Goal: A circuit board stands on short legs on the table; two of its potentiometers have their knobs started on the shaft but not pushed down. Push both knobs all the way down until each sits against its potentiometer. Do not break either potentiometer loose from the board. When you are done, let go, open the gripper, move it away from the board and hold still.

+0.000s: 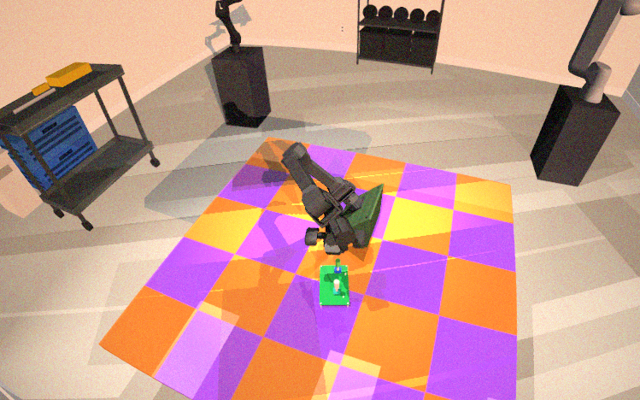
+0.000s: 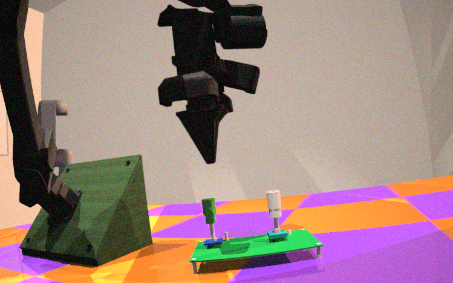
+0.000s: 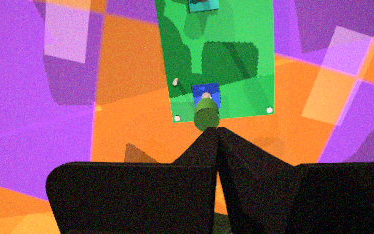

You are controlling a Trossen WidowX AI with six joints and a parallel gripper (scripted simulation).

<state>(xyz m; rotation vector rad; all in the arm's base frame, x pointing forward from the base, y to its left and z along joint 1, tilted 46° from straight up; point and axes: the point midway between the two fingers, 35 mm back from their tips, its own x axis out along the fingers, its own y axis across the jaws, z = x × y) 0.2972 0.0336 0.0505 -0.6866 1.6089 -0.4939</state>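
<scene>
Right now my gripper tip is 7 cm short of the white knob, 6 cm above it and 2 cm to the right of it.
</scene>
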